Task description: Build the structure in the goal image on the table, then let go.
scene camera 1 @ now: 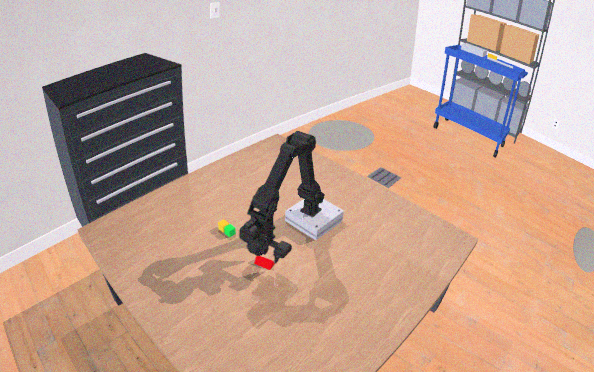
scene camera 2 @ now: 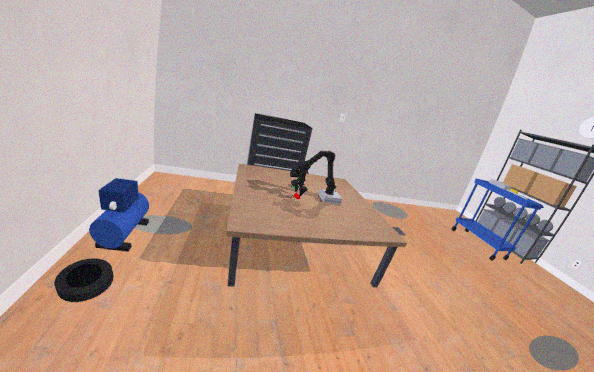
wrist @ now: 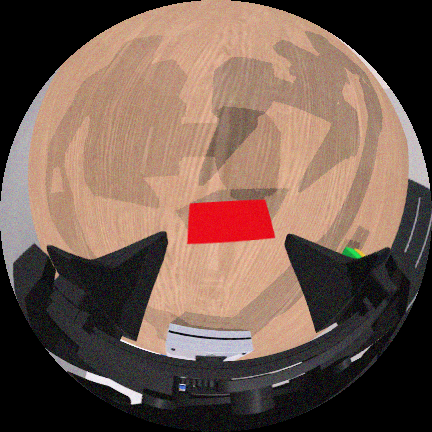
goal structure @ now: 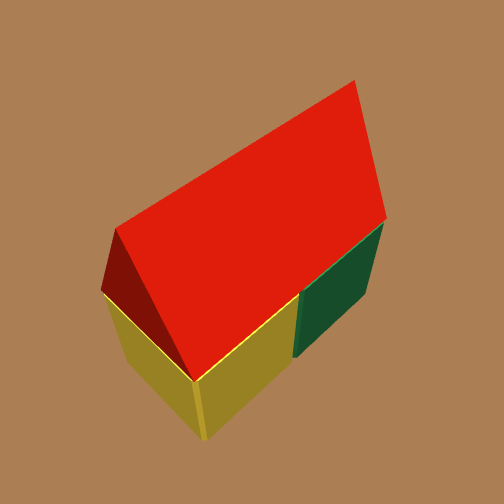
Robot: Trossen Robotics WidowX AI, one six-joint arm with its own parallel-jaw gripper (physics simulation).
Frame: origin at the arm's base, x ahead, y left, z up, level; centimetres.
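Seen in the pictures: gripper, fingertip midpoint: [scene camera 1: 265,258] [scene camera 2: 297,194] [wrist: 228,239]; arm's base at its link origin: [scene camera 1: 310,210] [scene camera 2: 329,193] [wrist: 209,358].
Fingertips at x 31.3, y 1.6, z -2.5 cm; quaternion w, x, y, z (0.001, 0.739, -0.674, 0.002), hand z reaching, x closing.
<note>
Offsets run from my fingertips to a thing's top centre. Level surfaces: height alone.
A red oblong block {dz -0.2, dx +0.5, dy -0.2 cm} [scene camera 1: 264,262] [scene camera 2: 297,196] [wrist: 230,221] lies on the wooden table {dz -3.1 cm} [scene camera 1: 400,270] [scene camera 2: 280,220]. My gripper [scene camera 1: 268,254] [wrist: 228,239] is open and empty, pointing down over the red block. In the wrist view the block shows slightly ahead of the gap between the two fingertips, with its long side running across the gap. A green cube {dz +0.2, dx -4.0, dy -21.4 cm} [scene camera 1: 229,230] [scene camera 2: 293,187] [wrist: 352,252] and a yellow block {dz +0.2, dx -4.4, dy -25.2 cm} [scene camera 1: 223,225] [wrist: 362,254] sit side by side, seemingly touching, left of the gripper in scene camera 1. The right finger partly hides them in the wrist view.
The arm's pale base plate [scene camera 1: 320,227] [scene camera 2: 330,197] [wrist: 210,342] stands on the table behind the gripper. A dark drawer cabinet [scene camera 1: 120,135] [scene camera 2: 280,142] stands beyond the table edge. A blue cart [scene camera 1: 472,122] is farther off. Arm shadows cross the table around the red block.
</note>
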